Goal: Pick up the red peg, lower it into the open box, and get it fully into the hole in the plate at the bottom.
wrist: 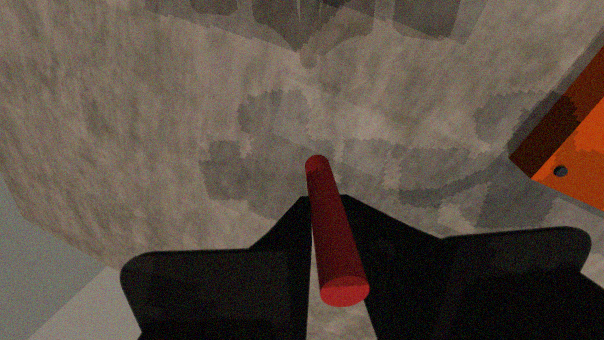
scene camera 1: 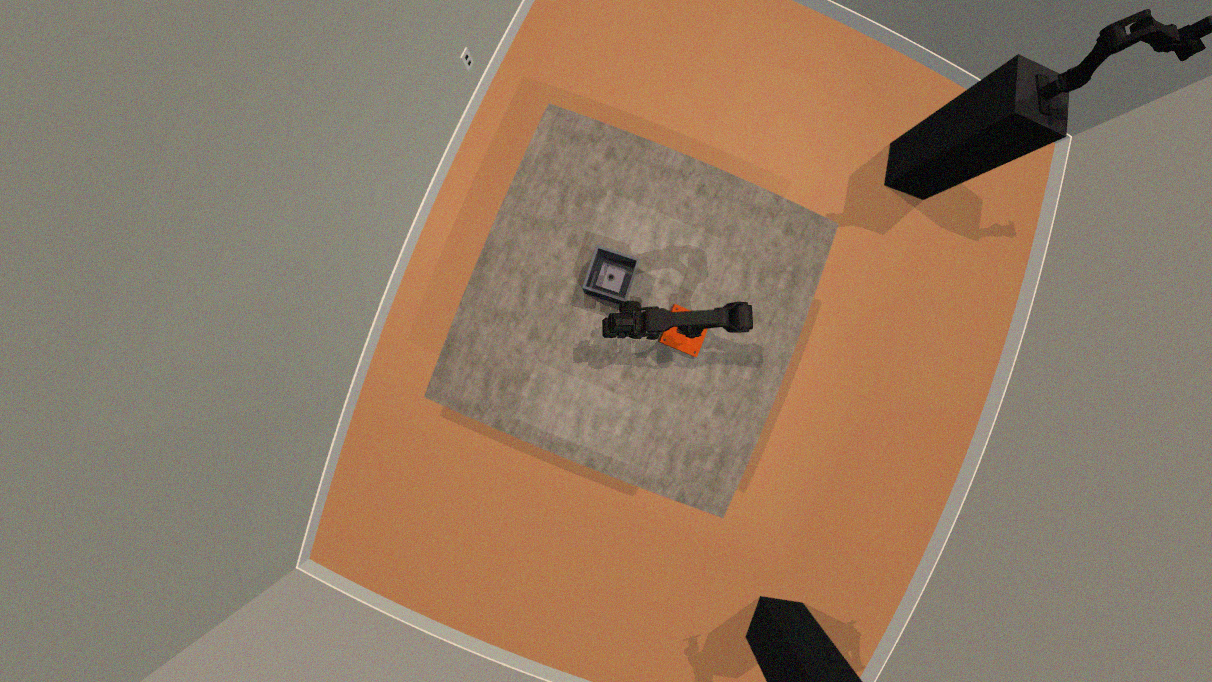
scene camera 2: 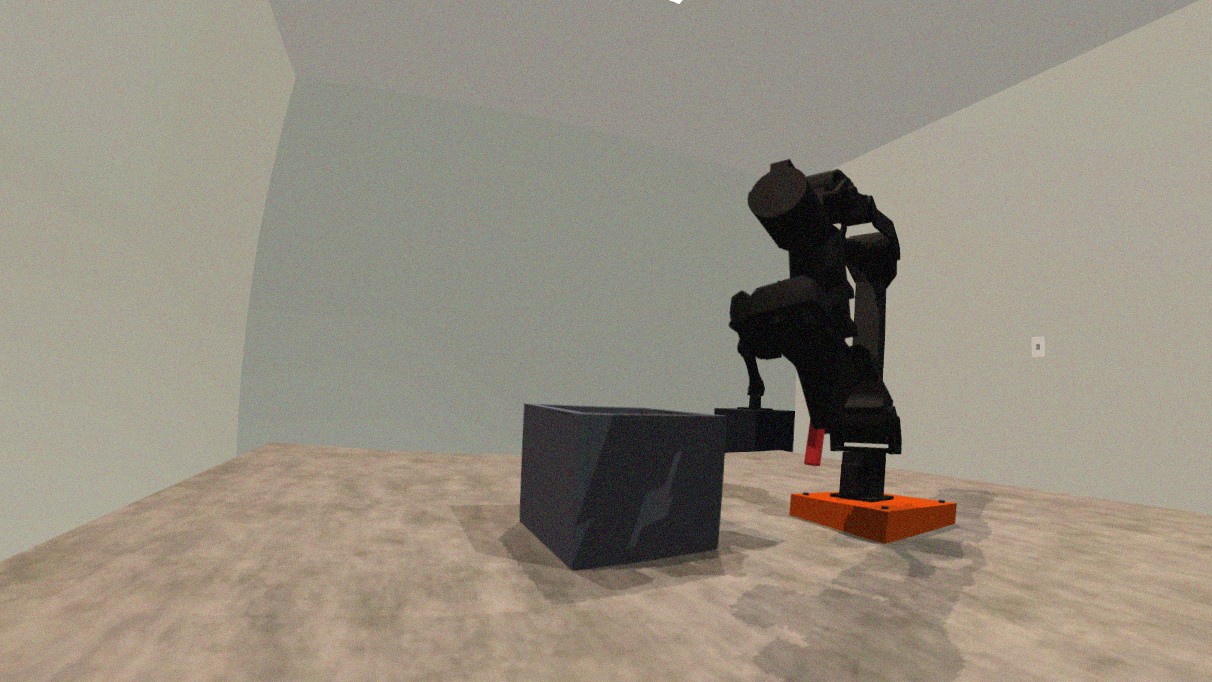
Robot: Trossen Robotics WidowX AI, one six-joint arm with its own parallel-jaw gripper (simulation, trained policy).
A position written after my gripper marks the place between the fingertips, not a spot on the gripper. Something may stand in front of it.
In view: my gripper [scene camera 2: 822, 431] and a red peg [wrist: 342, 280].
My gripper shows as well in the wrist view [wrist: 323, 204].
